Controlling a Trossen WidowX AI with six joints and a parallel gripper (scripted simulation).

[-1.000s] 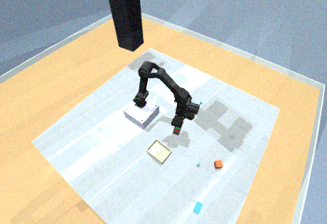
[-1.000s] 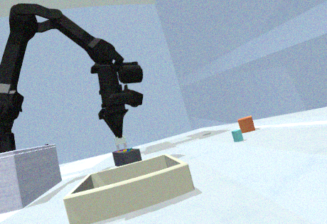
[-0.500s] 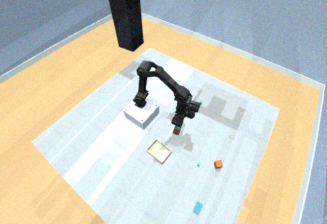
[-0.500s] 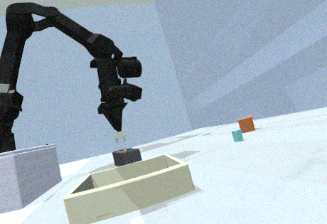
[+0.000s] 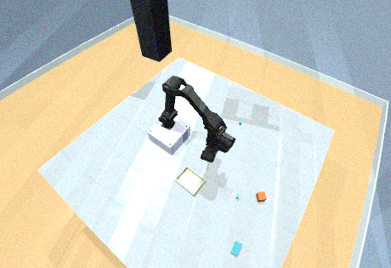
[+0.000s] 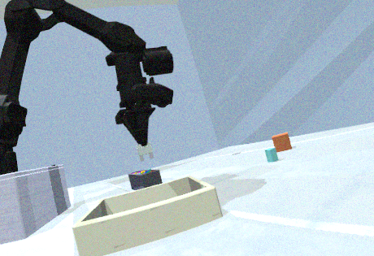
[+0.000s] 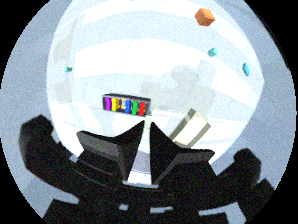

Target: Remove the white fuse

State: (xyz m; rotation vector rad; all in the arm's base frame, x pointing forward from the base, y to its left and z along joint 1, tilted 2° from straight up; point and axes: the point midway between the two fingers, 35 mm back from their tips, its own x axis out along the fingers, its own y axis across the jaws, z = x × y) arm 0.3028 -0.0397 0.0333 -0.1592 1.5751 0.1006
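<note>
The tray lies 30 mm behind my gripper tip, 160 mm to the right of it and 90 mm below it. Round my gripper tip: orange cube (320 mm ahead, 60 mm to the right, 80 mm below); small teal cube (220 mm ahead, 110 mm to the right, 80 mm below); white fuse (10 mm below).
</note>
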